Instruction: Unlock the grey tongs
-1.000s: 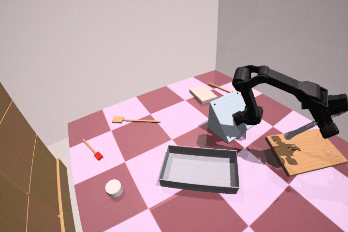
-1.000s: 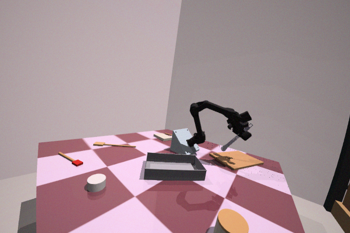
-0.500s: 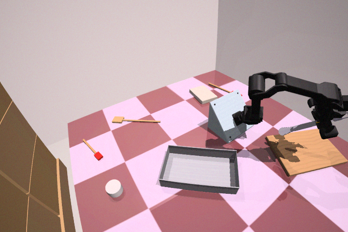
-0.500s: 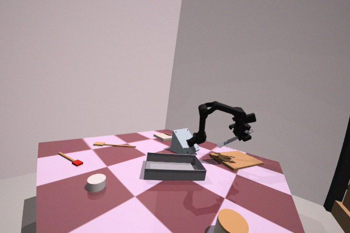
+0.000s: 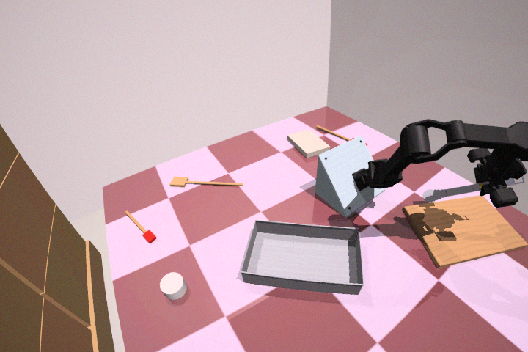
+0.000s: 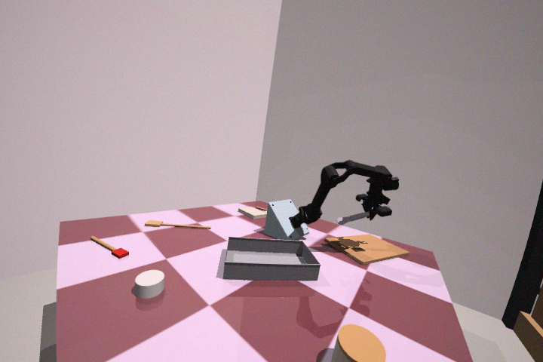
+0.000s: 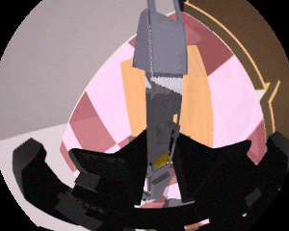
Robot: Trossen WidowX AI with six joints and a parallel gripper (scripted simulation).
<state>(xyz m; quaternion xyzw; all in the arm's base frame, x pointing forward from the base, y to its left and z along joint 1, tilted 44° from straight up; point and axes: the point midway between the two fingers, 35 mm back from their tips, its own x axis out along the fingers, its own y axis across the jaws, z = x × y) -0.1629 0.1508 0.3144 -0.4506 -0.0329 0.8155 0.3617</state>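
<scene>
Right now my gripper tip is 140 mm above the wooden board and 10 mm to the right of it. From my gripper tip the other things lie so: roasting tin 510 mm ahead, 220 mm to the right, 120 mm below; pale block 690 mm to the right, 140 mm below, 120 mm ahead.
</scene>
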